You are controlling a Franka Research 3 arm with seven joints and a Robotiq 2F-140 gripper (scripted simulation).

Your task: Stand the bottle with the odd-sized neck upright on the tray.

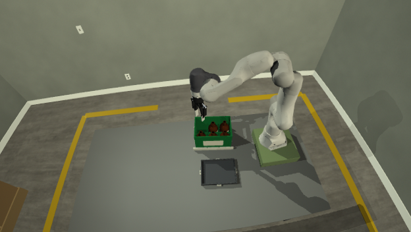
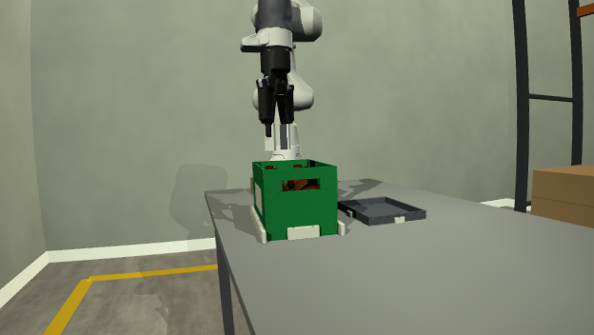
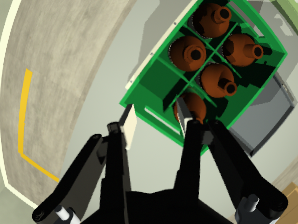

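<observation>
The green crate is 17 cm below my hand, 9 cm behind it and 5 cm to the left of it. Also, from my hand: dark grey tray 34 cm to the left, 24 cm below, 10 cm behind.
</observation>
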